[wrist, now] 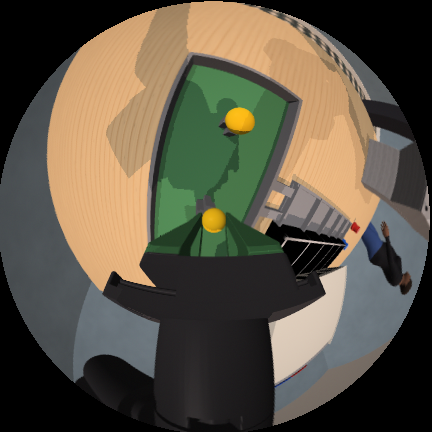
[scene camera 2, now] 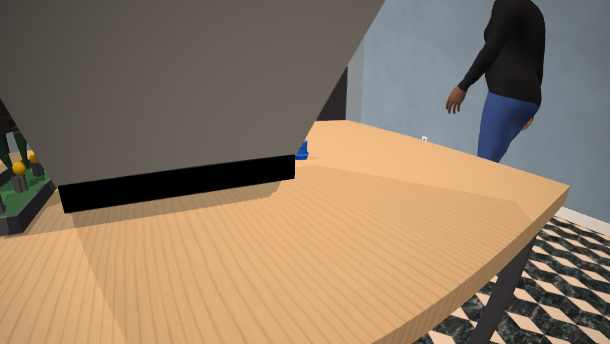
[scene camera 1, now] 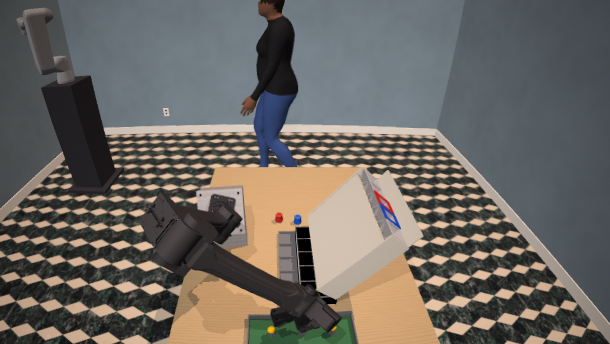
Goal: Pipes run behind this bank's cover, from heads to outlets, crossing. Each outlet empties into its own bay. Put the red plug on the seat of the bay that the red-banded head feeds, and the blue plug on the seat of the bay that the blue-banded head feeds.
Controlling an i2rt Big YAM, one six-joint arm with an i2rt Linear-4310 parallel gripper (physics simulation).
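Pixels of known places: gripper, fingertip midpoint: [wrist: 213,217] [scene camera 2: 20,170] [scene camera 1: 300,327]; arm's base at its link origin: [scene camera 1: 220,212].
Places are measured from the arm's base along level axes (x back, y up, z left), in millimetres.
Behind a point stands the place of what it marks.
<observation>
The red plug [scene camera 1: 279,218] @(x -198, y -255, z 271 mm) [wrist: 355,227] @(x -195, y -258, z 272 mm) and the blue plug [scene camera 1: 297,219] @(x -281, y -250, z 259 mm) [scene camera 2: 302,151] @(x -298, y -264, z 272 mm) [wrist: 345,244] stand upright on the table beyond the far end of the grey seats [scene camera 1: 287,264] @(x -234, y -276, z 11 mm) [wrist: 309,206] @(x -229, y -276, z -116 mm). Black bays [scene camera 1: 306,258] @(x -312, y -273, z 40 mm) lie beside the seats. The pale sloping cover [scene camera 1: 350,225] @(x -451, y -35, z -20 mm) [scene camera 2: 170,85] @(x -505, y -115, z -4 mm) [wrist: 310,320] @(x -391, y -108, z -61 mm) hides the pipes. A red square band [scene camera 1: 377,195] @(x -541, y 66, z 21 mm) and a blue one [scene camera 1: 395,223] @(x -582, y 34, z -91 mm) mark the heads. My gripper [wrist: 213,217] @(x -275, y -241, z -296 mm) [scene camera 2: 18,167] @(x -275, y -241, z -296 mm) is shut on a yellow ball [wrist: 214,220] @(x -270, y -226, z -299 mm) [scene camera 2: 19,169] @(x -287, y -236, z -292 mm) over the green tray, away from both plugs; the scene camera 1 view hides its fingertips.
The green tray's dark rim [scene camera 1: 355,325] [scene camera 2: 31,214] @(x -415, y -274, z -228 mm) [wrist: 291,135] @(x -156, y -257, z -238 mm) stands near the bays' near end. Other yellow balls [scene camera 1: 271,330] @(x -180, y -231, z -313 mm) [wrist: 240,121] @(x -183, y -228, z -307 mm) stand on grey posts in the tray. A person [scene camera 1: 276,55] is behind the table. A dark pedestal [scene camera 1: 77,130] bears a white arm.
</observation>
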